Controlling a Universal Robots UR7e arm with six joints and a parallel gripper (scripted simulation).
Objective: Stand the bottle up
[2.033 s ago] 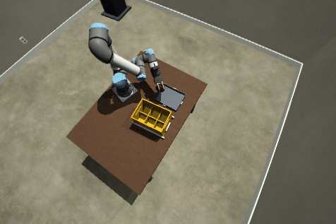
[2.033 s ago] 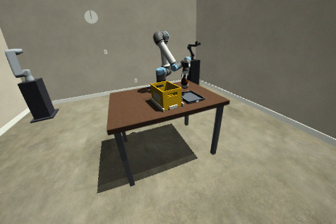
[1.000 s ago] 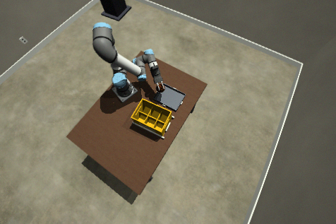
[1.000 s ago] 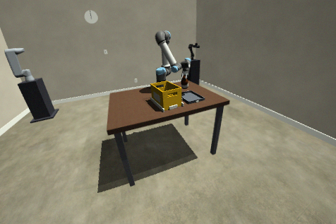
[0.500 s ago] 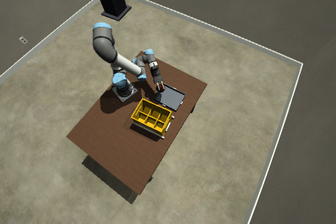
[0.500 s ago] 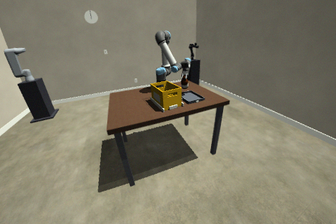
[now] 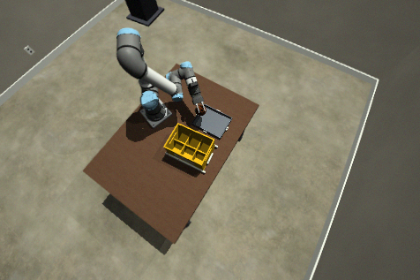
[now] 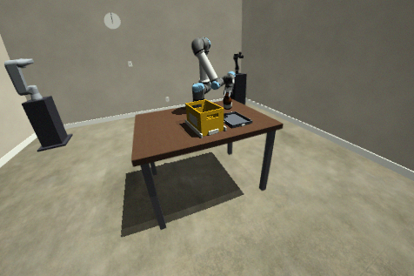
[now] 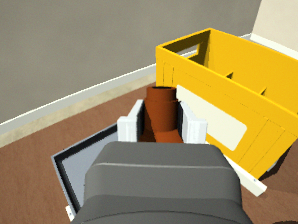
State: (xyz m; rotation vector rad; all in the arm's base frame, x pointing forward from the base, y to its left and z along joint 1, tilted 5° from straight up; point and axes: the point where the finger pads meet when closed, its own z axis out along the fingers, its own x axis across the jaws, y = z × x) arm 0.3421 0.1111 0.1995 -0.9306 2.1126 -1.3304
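The brown bottle lies 20 mm behind my hand, 10 mm to the left of it and 50 mm below it. The rest, counted from my hand: yellow crate (40 mm ahead, 230 mm to the right, 120 mm below); then tray (60 mm ahead, 40 mm to the left, 190 mm below).
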